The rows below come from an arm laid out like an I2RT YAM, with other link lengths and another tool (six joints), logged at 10 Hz.
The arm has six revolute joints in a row. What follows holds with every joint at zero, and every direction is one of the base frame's.
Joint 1 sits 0.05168 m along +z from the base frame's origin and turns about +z.
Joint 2 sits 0.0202 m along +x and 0.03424 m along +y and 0.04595 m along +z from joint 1 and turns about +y.
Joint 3 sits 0.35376 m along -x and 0.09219 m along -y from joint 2 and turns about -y.
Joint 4 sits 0.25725 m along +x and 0.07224 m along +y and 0.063 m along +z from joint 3 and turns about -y.
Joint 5 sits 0.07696 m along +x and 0.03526 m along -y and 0.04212 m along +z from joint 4 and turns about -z.
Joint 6 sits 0.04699 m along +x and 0.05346 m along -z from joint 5 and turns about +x.
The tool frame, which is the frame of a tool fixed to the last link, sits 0.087 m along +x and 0.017 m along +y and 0.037 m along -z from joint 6; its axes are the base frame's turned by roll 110.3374, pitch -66.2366 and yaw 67.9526 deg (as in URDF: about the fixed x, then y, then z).
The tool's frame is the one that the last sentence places.
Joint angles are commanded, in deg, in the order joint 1, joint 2, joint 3, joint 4, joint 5, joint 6. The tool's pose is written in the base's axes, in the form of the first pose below.
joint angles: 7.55, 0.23, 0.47, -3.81, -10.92, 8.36
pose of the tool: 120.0 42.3 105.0 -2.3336 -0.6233 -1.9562
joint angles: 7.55, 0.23, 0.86, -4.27, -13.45, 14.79
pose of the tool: 115.4 51.0 109.4 -2.2742 -0.5400 -1.8739
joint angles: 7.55, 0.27, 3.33, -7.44, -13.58, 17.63
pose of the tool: 111.1 52.2 119.3 -2.2715 -0.4878 -1.8297
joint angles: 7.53, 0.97, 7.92, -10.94, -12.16, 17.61
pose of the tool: 107.6 48.6 141.9 -2.2828 -0.4638 -1.8502
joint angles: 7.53, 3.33, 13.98, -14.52, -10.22, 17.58
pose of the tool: 104.1 43.8 172.5 -2.3041 -0.4308 -1.8693
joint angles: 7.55, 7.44, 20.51, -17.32, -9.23, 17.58
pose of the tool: 102.4 41.4 206.4 -2.3216 -0.4140 -1.8695
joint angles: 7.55, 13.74, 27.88, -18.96, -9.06, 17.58
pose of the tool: 106.8 41.6 247.0 -2.3327 -0.4112 -1.8590
